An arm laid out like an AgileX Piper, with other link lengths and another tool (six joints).
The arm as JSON. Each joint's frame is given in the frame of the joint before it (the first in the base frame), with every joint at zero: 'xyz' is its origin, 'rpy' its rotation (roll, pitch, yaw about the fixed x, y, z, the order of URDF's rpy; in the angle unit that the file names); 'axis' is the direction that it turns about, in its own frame. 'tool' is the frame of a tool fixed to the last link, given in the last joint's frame.
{
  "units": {
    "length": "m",
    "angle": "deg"
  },
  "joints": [
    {
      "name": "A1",
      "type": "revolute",
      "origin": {
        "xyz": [
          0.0,
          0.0,
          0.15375
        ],
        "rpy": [
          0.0,
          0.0,
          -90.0
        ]
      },
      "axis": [
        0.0,
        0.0,
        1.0
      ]
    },
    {
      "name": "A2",
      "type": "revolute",
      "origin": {
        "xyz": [
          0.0,
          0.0,
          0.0
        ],
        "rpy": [
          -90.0,
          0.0,
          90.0
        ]
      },
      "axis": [
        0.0,
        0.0,
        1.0
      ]
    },
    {
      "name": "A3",
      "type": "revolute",
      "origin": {
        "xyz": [
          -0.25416,
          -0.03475,
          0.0
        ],
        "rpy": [
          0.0,
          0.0,
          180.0
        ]
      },
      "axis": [
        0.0,
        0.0,
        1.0
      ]
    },
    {
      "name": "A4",
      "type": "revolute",
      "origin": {
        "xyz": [
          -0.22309,
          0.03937,
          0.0
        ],
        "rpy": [
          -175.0,
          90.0,
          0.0
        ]
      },
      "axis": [
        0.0,
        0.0,
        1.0
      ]
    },
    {
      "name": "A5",
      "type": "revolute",
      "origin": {
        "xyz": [
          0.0,
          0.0,
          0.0
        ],
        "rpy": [
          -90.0,
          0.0,
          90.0
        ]
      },
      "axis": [
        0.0,
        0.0,
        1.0
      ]
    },
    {
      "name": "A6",
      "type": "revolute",
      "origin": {
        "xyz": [
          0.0,
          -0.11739,
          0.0
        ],
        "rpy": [
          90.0,
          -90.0,
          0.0
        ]
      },
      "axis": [
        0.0,
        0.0,
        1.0
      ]
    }
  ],
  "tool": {
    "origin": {
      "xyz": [
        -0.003,
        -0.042,
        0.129
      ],
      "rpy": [
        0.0,
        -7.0,
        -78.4
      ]
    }
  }
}
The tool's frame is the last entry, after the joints.
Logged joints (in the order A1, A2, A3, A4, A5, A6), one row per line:
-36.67, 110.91, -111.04, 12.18, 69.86, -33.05
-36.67, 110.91, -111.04, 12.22, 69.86, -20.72
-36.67, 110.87, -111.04, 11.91, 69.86, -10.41
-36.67, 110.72, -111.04, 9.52, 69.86, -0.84
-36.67, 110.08, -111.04, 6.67, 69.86, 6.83
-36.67, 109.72, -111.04, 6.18, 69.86, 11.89
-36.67, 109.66, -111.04, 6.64, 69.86, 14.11
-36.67, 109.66, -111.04, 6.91, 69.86, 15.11
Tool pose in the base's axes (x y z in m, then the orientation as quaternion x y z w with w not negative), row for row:
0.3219, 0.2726, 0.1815, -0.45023, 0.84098, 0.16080, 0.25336
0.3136, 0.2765, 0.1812, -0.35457, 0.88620, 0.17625, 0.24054
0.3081, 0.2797, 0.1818, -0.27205, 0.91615, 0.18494, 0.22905
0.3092, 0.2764, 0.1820, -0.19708, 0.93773, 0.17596, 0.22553
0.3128, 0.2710, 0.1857, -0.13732, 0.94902, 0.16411, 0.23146
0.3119, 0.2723, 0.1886, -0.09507, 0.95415, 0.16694, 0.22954
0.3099, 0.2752, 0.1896, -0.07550, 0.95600, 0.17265, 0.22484
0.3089, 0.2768, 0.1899, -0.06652, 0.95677, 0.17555, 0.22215
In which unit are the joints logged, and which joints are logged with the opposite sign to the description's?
The joints are logged in degrees. Opposite sign: A1.
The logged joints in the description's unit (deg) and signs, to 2 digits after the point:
36.67, 110.91, -111.04, 12.18, 69.86, -33.05
36.67, 110.91, -111.04, 12.22, 69.86, -20.72
36.67, 110.87, -111.04, 11.91, 69.86, -10.41
36.67, 110.72, -111.04, 9.52, 69.86, -0.84
36.67, 110.08, -111.04, 6.67, 69.86, 6.83
36.67, 109.72, -111.04, 6.18, 69.86, 11.89
36.67, 109.66, -111.04, 6.64, 69.86, 14.11
36.67, 109.66, -111.04, 6.91, 69.86, 15.11

